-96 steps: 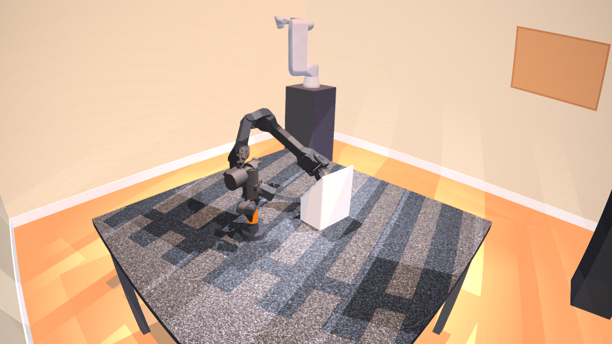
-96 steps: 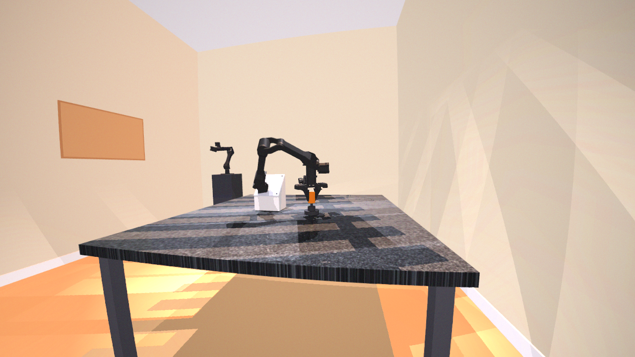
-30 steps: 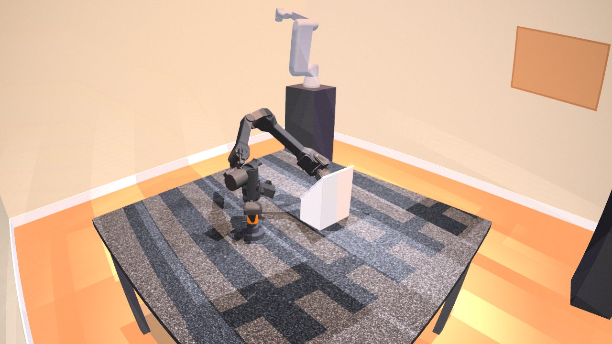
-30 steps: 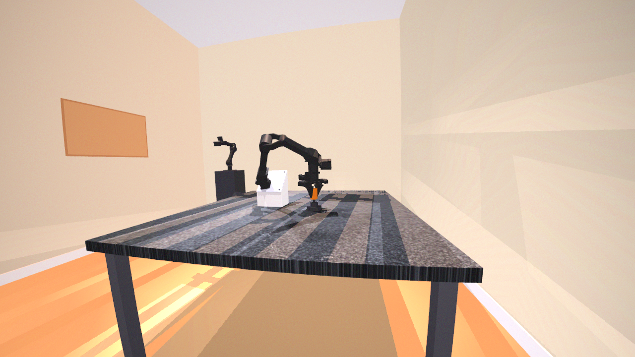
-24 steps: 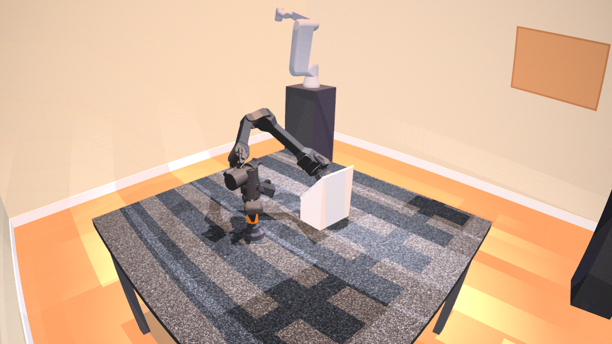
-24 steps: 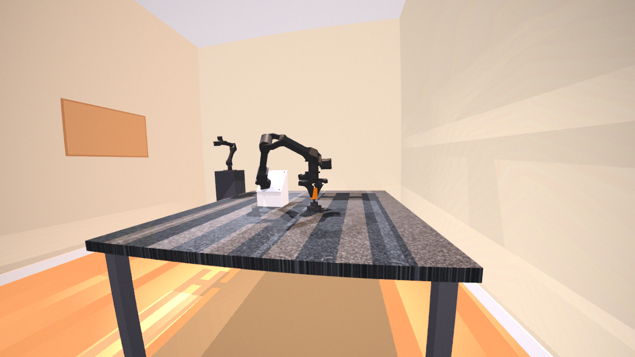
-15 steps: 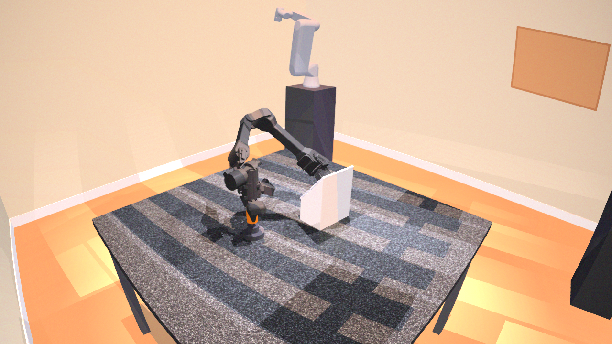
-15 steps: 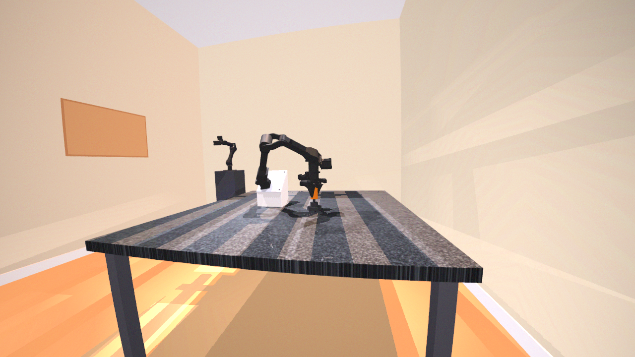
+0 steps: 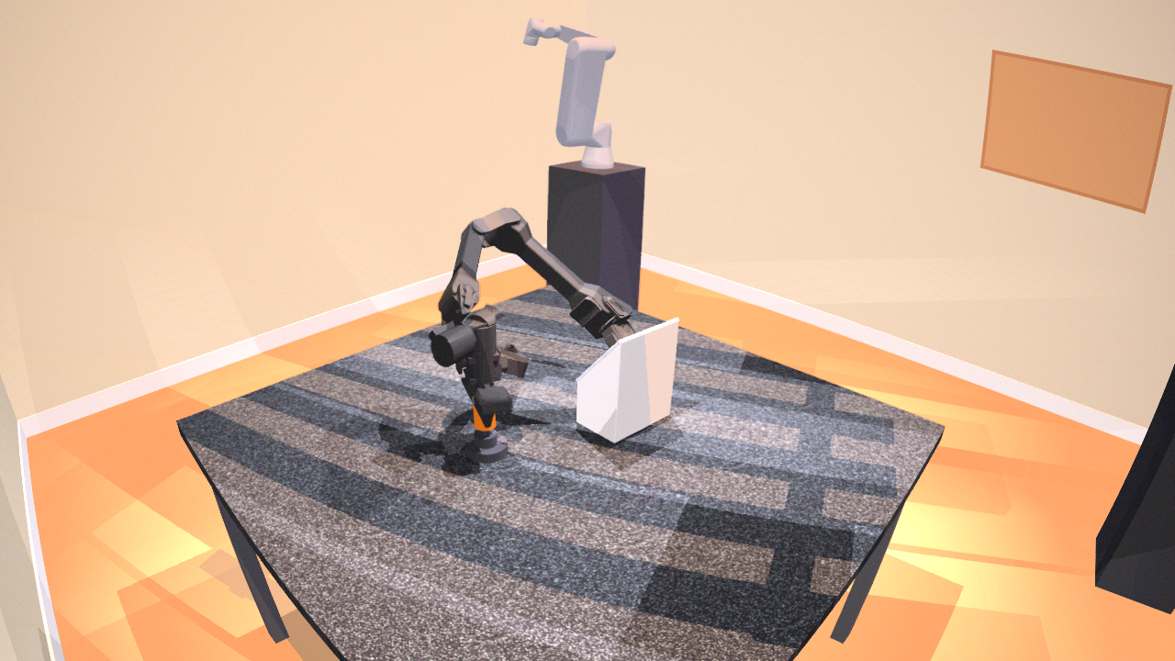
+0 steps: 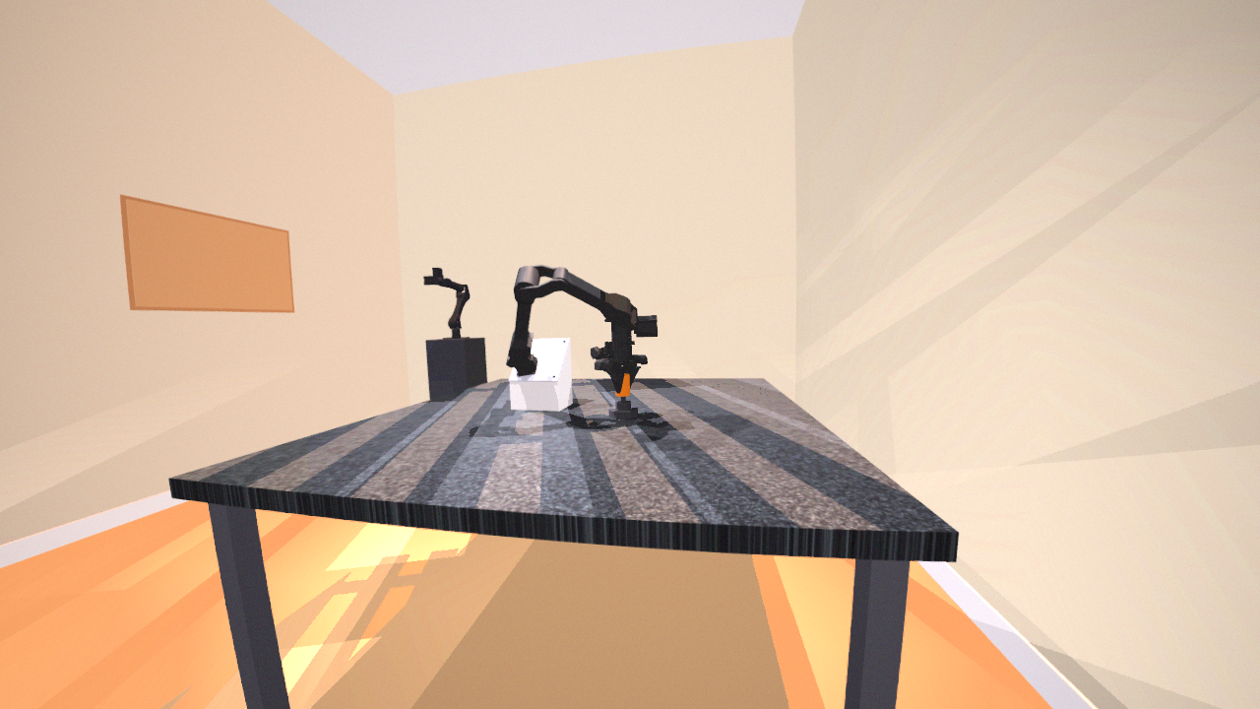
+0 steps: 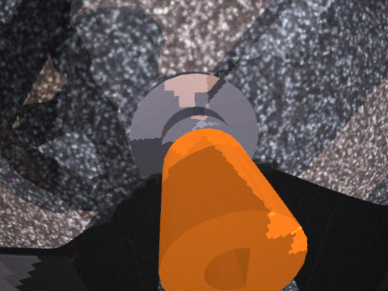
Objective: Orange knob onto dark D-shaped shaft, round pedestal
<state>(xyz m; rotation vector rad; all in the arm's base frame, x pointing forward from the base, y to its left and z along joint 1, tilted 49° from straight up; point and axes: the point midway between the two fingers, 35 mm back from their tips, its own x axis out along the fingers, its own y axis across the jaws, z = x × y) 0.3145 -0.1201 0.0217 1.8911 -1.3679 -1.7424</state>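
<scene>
My gripper tip is 20 mm below the orange knob. Round my gripper tip: round pedestal: 40 mm below.
</scene>
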